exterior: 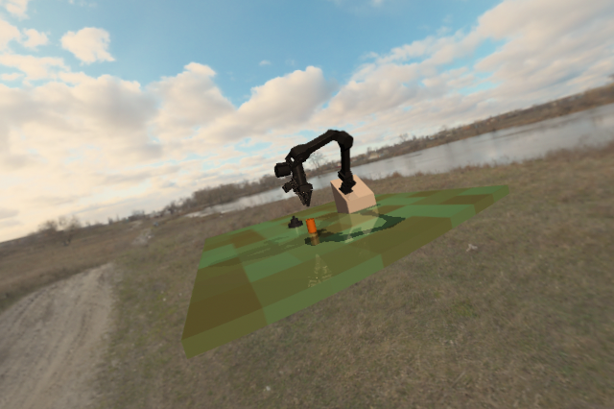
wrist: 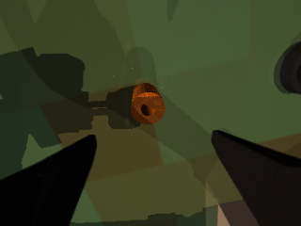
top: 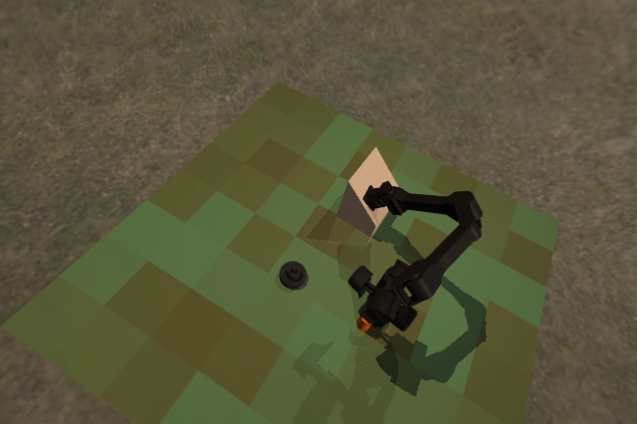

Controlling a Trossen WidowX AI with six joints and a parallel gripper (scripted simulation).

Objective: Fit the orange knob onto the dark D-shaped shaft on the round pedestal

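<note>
Now: the orange knob 9 cm below my gripper tip. The rest, counted from my gripper tip: dark round pedestal: 2 cm behind, 26 cm to the right, 9 cm below.
</note>
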